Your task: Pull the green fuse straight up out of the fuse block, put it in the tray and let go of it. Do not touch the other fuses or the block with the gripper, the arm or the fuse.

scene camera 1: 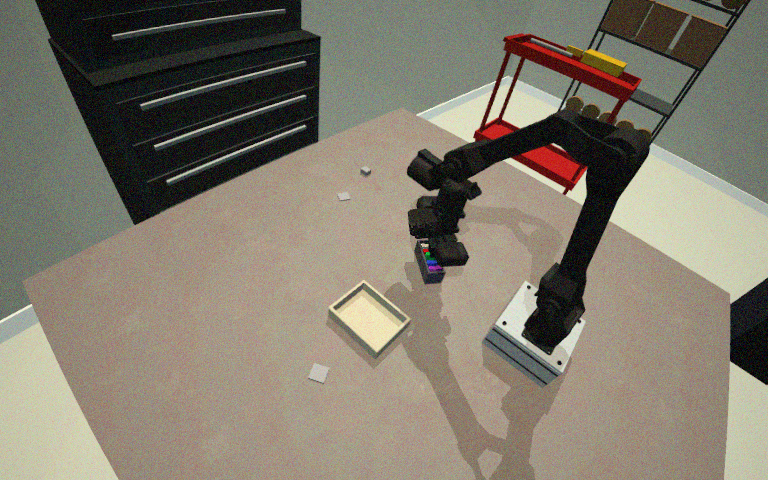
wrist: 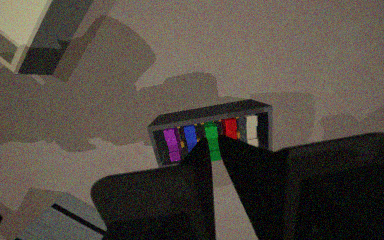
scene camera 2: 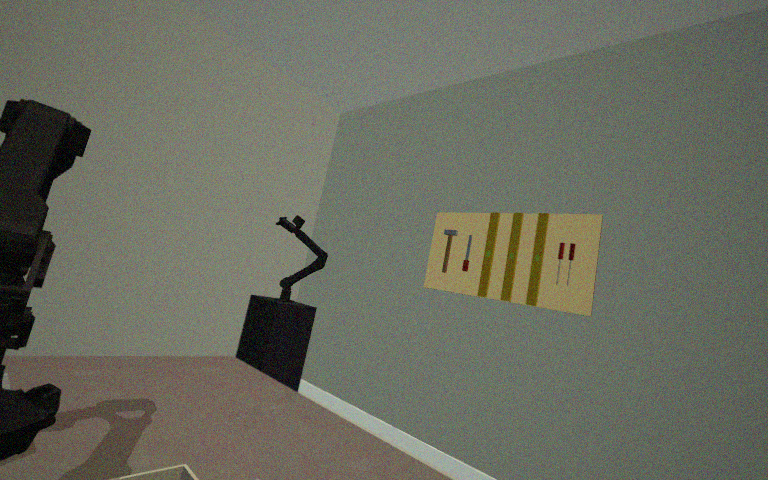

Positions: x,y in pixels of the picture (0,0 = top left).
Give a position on a cream tray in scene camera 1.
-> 373,322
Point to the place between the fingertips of the gripper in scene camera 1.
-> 431,254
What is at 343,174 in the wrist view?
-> The gripper.
